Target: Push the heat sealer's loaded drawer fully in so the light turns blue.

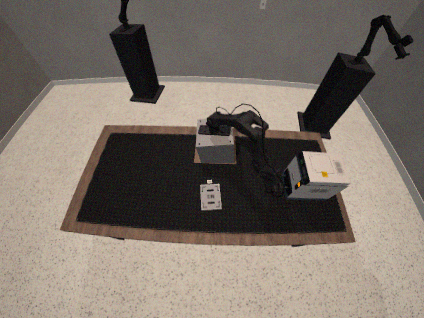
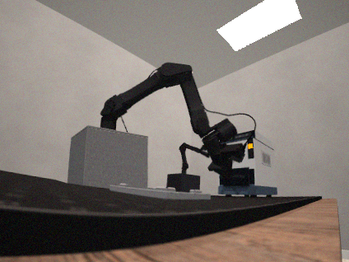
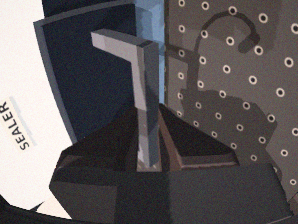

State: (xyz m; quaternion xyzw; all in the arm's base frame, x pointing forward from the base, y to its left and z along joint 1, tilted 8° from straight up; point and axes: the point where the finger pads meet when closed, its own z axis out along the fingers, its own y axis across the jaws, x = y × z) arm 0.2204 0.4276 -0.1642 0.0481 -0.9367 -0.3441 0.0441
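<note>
Now: the sealer drawer 1 cm behind my hand, 11 cm to the left of it and 1 cm below it.
</note>
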